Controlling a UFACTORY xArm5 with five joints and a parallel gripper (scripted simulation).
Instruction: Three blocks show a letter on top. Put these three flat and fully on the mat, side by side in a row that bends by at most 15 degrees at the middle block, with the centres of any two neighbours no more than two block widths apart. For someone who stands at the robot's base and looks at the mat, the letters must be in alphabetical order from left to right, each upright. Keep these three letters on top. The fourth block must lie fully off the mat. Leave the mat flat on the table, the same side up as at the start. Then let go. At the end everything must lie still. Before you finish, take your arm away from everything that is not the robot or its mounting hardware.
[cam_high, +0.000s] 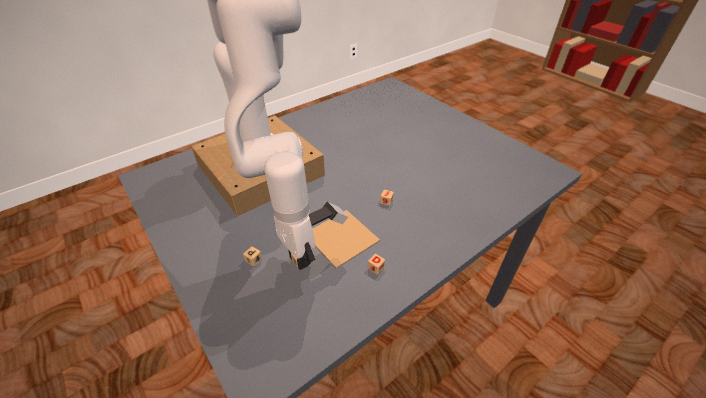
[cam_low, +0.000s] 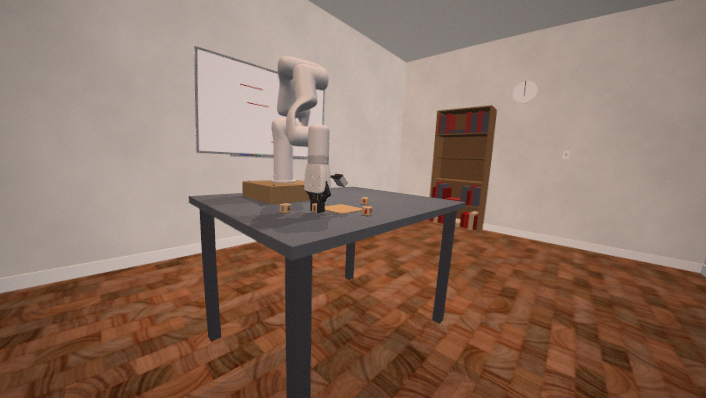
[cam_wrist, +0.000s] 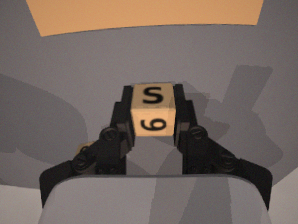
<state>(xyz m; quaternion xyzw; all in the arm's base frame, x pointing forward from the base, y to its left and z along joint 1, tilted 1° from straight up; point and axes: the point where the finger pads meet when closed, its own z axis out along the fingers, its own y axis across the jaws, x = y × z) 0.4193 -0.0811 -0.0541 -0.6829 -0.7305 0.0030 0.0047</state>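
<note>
Right now my hand is 140 mm to the right of the wooden block, 110 mm short of it and 10 mm above it. The rest, counted from my hand: tan mat 130 mm to the left, 20 mm below, 10 mm behind.
</note>
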